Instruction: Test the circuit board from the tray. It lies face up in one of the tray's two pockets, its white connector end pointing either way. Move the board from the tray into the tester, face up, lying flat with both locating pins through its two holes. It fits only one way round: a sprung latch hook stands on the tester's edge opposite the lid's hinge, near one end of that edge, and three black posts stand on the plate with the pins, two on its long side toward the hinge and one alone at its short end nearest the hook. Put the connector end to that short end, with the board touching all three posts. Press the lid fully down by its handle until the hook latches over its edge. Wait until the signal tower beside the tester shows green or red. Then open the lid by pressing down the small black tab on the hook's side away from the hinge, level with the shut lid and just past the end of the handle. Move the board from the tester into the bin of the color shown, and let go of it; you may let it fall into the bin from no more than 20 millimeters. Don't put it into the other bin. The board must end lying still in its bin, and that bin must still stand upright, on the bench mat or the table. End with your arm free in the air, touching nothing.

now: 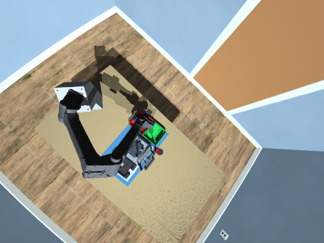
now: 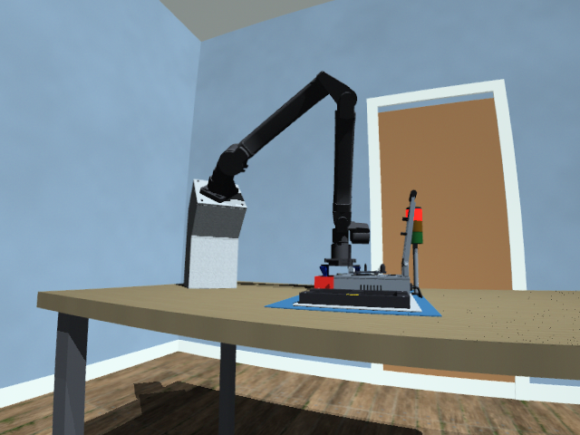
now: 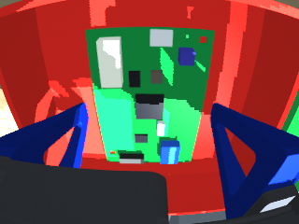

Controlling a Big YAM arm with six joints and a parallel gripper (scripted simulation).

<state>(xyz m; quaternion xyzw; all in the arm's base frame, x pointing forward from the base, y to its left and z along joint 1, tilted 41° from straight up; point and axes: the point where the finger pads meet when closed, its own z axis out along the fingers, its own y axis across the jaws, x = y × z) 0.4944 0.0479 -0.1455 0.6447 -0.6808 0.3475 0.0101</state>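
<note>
Right now the red bin is right at my hand. From my hand the other things lie so: green bin 150 mm ahead, 30 mm to the right; then green circuit board 10 mm below; then black latch hook 20 mm ahead, 150 mm to the right, 70 mm above.
</note>
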